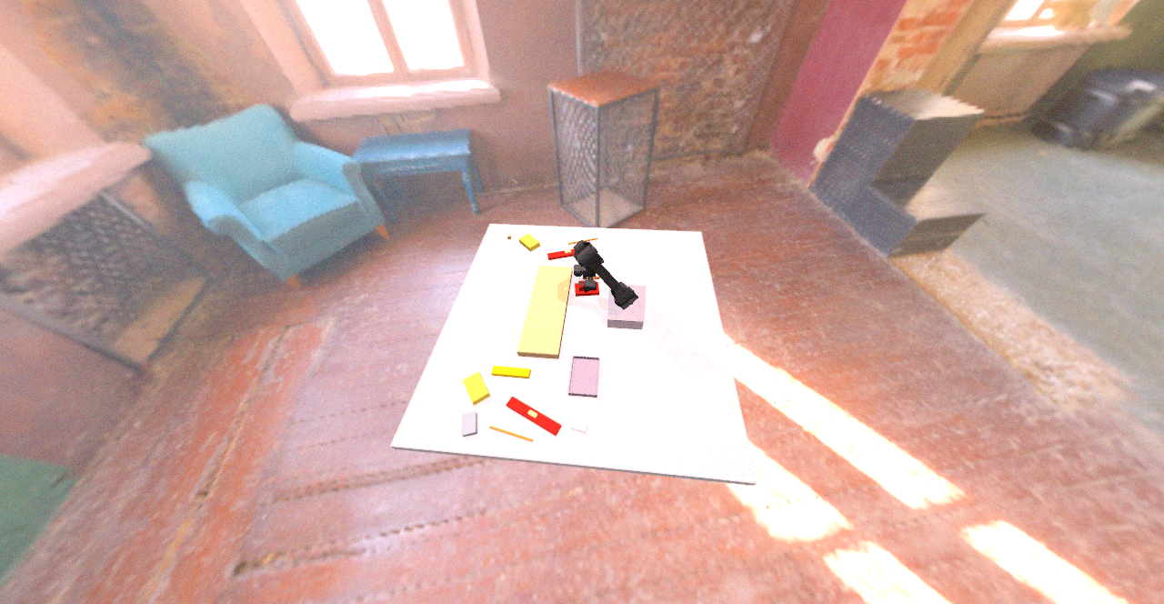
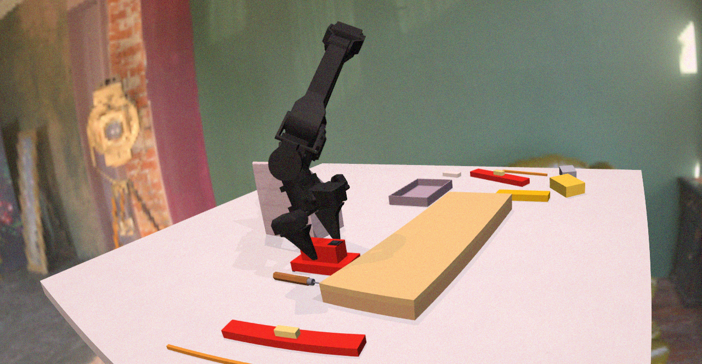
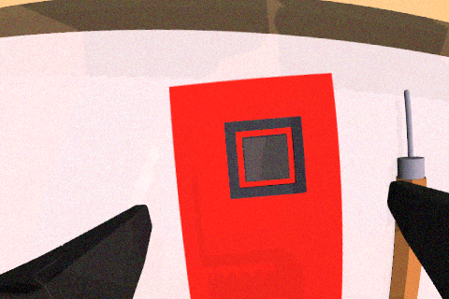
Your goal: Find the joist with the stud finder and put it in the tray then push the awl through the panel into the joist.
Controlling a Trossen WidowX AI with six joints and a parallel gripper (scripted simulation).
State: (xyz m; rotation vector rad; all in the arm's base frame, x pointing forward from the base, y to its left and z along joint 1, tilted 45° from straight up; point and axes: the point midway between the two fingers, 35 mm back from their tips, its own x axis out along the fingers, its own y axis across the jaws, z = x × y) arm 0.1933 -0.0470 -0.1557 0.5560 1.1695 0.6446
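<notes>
My gripper tip is now right at the red stud finder. The rest, counted from my gripper tip: awl (8 cm to the right, 3 cm below); grey tray (5 cm behind, 47 cm to the left, 3 cm below); square light (2 cm ahead, 1 cm to the left, 2 cm above).
</notes>
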